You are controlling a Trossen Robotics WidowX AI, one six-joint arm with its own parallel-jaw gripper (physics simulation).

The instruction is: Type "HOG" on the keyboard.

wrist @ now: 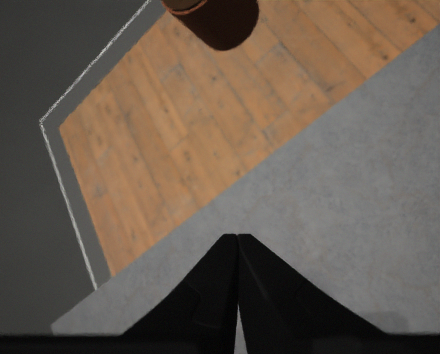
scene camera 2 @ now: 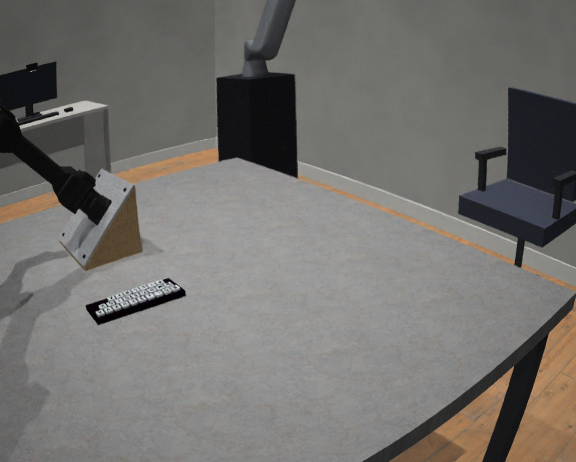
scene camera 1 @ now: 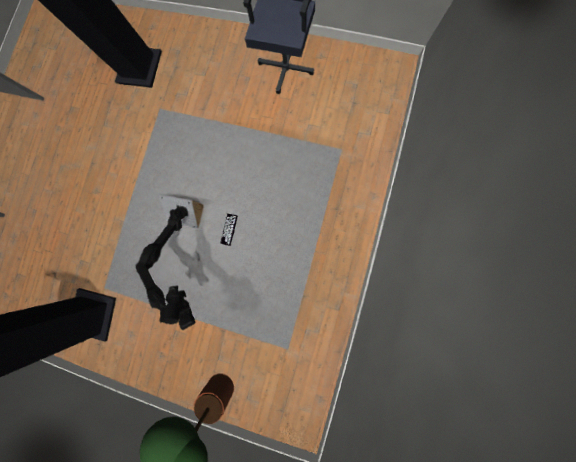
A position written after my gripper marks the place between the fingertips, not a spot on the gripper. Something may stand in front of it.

In view: my gripper (wrist: 236, 247) and a black keyboard (scene camera 2: 91, 308).
